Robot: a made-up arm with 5 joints. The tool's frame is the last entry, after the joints.
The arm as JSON. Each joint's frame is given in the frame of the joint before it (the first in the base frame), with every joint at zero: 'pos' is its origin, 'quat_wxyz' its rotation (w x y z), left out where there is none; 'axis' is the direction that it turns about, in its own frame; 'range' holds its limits. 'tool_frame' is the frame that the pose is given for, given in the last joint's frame.
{
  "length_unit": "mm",
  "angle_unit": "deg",
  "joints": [
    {
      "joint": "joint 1",
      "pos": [
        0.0,
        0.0,
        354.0
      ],
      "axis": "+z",
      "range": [
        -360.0,
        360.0
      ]
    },
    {
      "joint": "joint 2",
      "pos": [
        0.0,
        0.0,
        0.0
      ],
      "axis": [
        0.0,
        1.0,
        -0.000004
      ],
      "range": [
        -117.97,
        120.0
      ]
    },
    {
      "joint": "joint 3",
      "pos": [
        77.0,
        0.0,
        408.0
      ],
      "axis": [
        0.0,
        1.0,
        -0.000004
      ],
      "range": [
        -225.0,
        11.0
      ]
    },
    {
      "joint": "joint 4",
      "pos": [
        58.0,
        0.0,
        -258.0
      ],
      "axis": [
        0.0,
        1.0,
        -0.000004
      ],
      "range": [
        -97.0,
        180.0
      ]
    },
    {
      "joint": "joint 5",
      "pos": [
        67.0,
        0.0,
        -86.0
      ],
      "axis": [
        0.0,
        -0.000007,
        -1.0
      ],
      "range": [
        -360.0,
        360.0
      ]
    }
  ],
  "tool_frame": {
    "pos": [
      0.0,
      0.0,
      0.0
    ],
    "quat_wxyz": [
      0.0,
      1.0,
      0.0,
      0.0
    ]
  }
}
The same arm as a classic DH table. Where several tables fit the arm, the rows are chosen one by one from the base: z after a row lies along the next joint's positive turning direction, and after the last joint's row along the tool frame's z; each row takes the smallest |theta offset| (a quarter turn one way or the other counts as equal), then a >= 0, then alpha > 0; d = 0 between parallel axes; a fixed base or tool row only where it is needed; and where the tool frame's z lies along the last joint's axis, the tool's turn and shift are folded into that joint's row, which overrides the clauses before.
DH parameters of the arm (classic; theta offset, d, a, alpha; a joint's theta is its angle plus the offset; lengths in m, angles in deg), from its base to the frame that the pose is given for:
joint 1: 0 0.354 0 -90
joint 2: -79.31 0 0.4152 0
joint 3: -23.36 0 -0.2644 0
joint 4: -77.33 0 -0.067 90
joint 5: 180 0.086 0 0
Joint limits (deg, base to tool): -360..360 -117.97..120 -225..11 -97..180 -360..360

